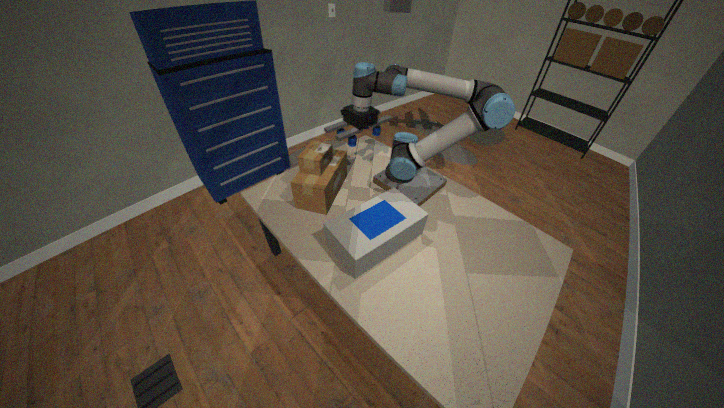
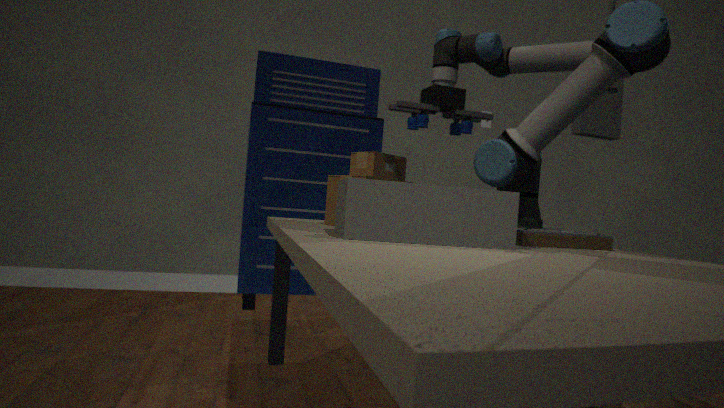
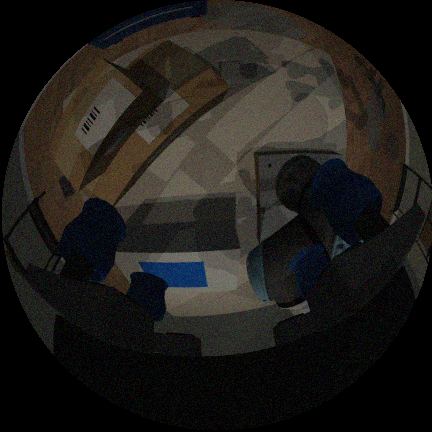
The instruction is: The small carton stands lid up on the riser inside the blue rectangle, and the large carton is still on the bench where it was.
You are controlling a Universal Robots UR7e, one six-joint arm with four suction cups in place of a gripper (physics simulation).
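Places are measured from the arm's base along level axes (x ahead, y left, z up), in centimetres.
Pixels of known places: hand, tool point: (image 1: 358,135) (image 2: 439,130) (image 3: 222,249); arm's base, link origin: (image 3: 299,182).
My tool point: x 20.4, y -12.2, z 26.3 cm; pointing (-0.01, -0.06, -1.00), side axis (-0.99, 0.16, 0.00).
For each thing: its top centre in the pictures, then the offset to it from my tool point. Level surfaces: height alone.
- small carton, top centre: (image 3: 78,124) (image 2: 379,155) (image 1: 315,150) dz -7.5, dx +11.8, dy -14.8 cm
- large carton, top centre: (image 3: 117,125) (image 2: 381,180) (image 1: 320,165) dz -15.4, dx +11.1, dy -13.0 cm
- bench, surface height: dz -30.3 cm
- grey riser, top centre: (image 2: 422,186) (image 3: 173,275) (image 1: 378,218) dz -18.2, dx +19.7, dy +24.9 cm
- bare blue rectangle, top centre: (image 3: 173,275) (image 1: 378,218) dz -18.2, dx +19.7, dy +24.9 cm
The small carton (image 1: 314,158) (image 2: 365,164) (image 3: 102,122) sits on top of the large carton (image 1: 310,190) (image 2: 331,200) (image 3: 134,156), label side up. The large carton stands on the bench (image 1: 405,314) (image 2: 455,268). The grey riser (image 1: 415,215) (image 2: 430,212) (image 3: 222,275) stands beside it with the bare blue rectangle (image 1: 377,219) (image 3: 185,275) on top. My gripper (image 1: 357,134) (image 2: 439,124) (image 3: 224,250) is open, its blue cups pointing down with nothing on them. It hangs higher than the small carton and off to its side, apart from both cartons.
The arm's base plate (image 1: 428,183) stands on the bench behind the riser. A blue tool cabinet (image 1: 227,111) (image 2: 314,136) stands beyond the bench end with the cartons. A shelf rack (image 1: 572,103) stands at the back right.
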